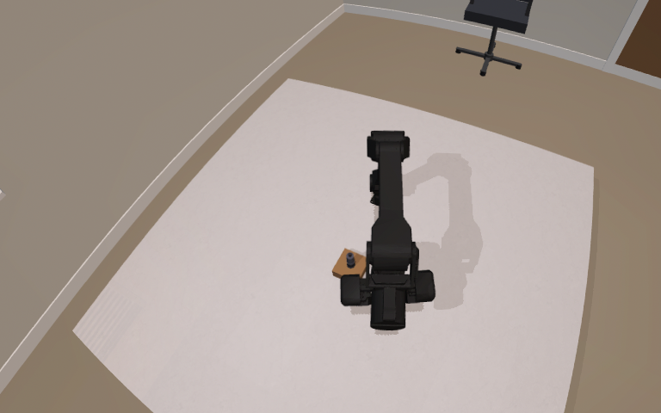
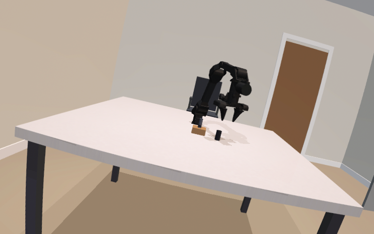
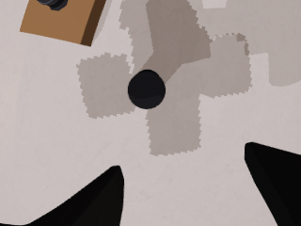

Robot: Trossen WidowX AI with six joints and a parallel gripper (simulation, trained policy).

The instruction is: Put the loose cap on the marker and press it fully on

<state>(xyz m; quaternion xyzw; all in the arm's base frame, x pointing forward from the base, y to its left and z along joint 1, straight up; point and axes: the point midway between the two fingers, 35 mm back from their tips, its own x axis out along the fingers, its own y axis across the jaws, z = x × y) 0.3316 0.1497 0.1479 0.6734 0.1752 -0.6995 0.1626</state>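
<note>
The black cap is 90 mm below my gripper tip, 30 mm to the right of it and 20 mm behind it. The rest, counted from my gripper tip: brown holder block 130 mm to the right, 100 mm below, 80 mm behind.
</note>
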